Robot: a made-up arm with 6 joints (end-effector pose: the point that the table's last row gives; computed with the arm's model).
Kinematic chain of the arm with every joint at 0, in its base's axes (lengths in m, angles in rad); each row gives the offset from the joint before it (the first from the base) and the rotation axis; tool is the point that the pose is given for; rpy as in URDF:
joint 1: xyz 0 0 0.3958 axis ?
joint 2: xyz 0 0 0 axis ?
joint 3: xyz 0.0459 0 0.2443 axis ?
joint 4: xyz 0.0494 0 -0.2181 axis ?
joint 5: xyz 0 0 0 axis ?
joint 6: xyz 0.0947 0 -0.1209 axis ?
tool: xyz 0 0 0 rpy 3.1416 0 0
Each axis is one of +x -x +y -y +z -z.
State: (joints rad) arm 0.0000 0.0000 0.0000 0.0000 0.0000 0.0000
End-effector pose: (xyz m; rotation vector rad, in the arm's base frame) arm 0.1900 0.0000 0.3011 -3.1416 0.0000 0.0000
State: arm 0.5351 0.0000 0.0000 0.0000 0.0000 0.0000
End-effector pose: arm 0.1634 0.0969 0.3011 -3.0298 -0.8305 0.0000
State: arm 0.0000 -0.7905 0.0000 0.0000 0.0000 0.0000
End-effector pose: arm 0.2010 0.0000 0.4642 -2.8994 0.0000 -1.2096
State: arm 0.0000 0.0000 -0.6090 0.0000 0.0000 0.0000
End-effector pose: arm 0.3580 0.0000 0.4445 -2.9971 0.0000 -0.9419
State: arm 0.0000 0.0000 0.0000 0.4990 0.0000 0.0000
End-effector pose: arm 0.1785 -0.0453 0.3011 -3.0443 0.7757 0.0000
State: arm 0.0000 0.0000 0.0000 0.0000 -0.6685 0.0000
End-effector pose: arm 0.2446 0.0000 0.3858 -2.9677 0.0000 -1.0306
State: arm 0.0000 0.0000 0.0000 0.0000 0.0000 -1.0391
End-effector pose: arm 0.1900 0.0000 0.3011 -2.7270 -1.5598 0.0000
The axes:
joint 1: +z
joint 2: +y
joint 3: +y
joint 4: -z
joint 5: +y
joint 6: -z

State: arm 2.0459 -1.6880 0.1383 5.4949 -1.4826 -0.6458
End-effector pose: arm -0.0306 -0.1402 0.5501 0.8468 -0.3145 -1.6647
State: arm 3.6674 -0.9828 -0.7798 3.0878 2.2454 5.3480
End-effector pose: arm 0.0075 -0.0052 0.8098 0.9334 0.7370 2.5166
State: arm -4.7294 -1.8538 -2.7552 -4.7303 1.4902 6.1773
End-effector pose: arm -0.1226 -0.5708 0.3578 1.2208 -1.1433 -1.1788
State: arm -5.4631 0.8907 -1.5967 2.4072 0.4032 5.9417
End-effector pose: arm 0.3413 0.3268 0.2478 -1.7779 1.1381 0.1552
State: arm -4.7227 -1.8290 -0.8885 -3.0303 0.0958 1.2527
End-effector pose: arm -0.0100 -0.0749 0.6810 -0.0320 0.4809 2.8852
